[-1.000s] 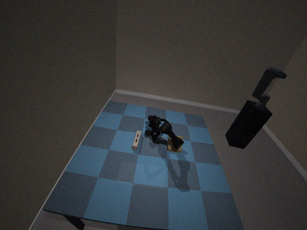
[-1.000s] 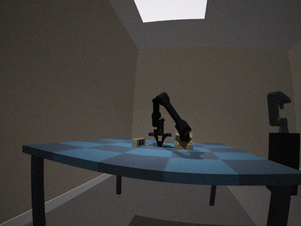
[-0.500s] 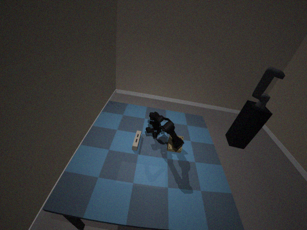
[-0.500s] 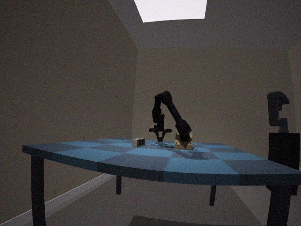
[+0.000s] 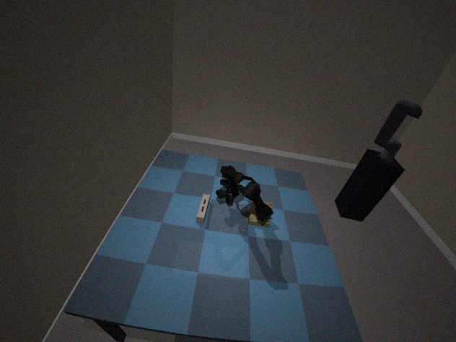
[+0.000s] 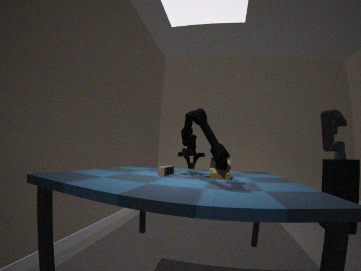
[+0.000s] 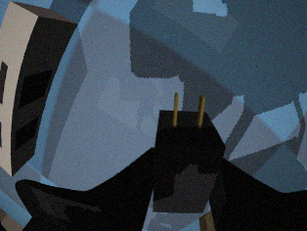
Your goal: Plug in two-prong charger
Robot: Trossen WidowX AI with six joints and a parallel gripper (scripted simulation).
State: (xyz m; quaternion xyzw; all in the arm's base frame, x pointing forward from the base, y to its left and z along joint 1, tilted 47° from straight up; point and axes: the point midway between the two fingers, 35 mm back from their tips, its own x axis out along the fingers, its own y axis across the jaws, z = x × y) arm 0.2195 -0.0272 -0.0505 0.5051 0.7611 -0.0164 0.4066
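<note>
The dark two-prong charger lies 10 mm to the right of my gripper tip, 10 mm ahead of it and 10 mm above it.
</note>
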